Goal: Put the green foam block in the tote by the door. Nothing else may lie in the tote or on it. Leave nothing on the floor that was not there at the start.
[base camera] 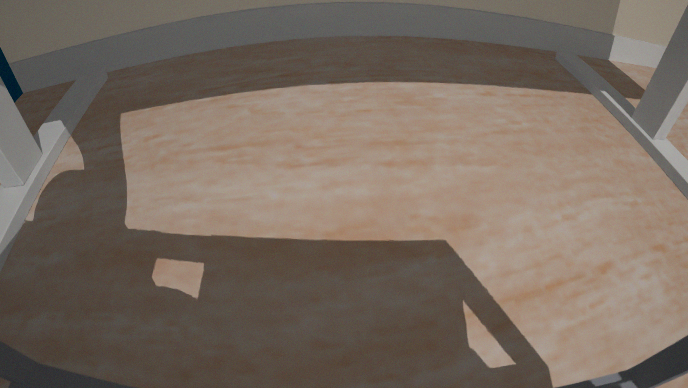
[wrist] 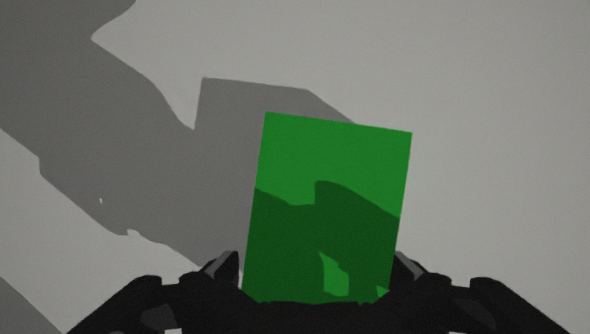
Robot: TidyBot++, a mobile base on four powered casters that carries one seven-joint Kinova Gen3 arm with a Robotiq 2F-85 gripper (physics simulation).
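Places are measured from the arm's base along level axes (x ahead, y left, z up), in centimetres.
Pixels of known places: gripper, between the fingertips: [wrist: 311, 268].
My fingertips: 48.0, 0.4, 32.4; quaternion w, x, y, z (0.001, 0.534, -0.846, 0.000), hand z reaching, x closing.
For each thing: its top centre in the pictures, then the offset to it from my fingertips, as dx, dy, dz. "*": a spot on its surface instead. Level surfaces: height alone.
- green foam block, centre of its top: [wrist: 323, 232] +2.7, -1.7, +4.5
- light grey surface, height of its surface: dz +0.0
- leg, a spot on its surface: [base camera: 662, 90] * +15.3, -66.9, -59.5
The green foam block [wrist: 327, 165] lies on a light grey surface [wrist: 475, 125] in the wrist view, turned slightly. My gripper [wrist: 311, 268] is open, with one fingertip at the left side and one at the right side of the block's near part. The block's near end is hidden behind the gripper's body. Nothing is gripped. The gripper's shadow falls across the near half of the block. The tote and the door do not show in either view.
In the base camera view a white table leg and foot bar [base camera: 17, 145] stand at the left, and another leg [base camera: 662, 90] at the right. A grey skirting board and wall [base camera: 350, 20] run across the back. A dark blue object [base camera: 9, 77] shows at the left edge.
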